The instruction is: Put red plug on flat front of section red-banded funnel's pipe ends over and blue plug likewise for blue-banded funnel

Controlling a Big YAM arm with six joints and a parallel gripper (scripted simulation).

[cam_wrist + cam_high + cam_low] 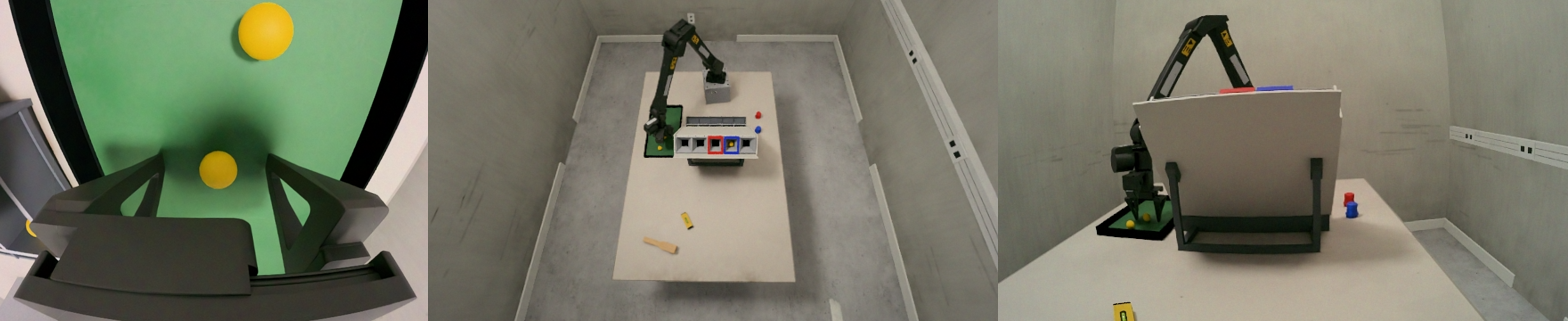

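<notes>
My gripper is now 5 cm past the green marble tray, 2 cm to the left of it and 1 cm above it. Round my hand: blue band 15 cm ahead, 43 cm to the left, 31 cm above; then cover 1 cm ahead, 33 cm to the left, 19 cm above; then red band 16 cm ahead, 35 cm to the left, 31 cm above.
</notes>
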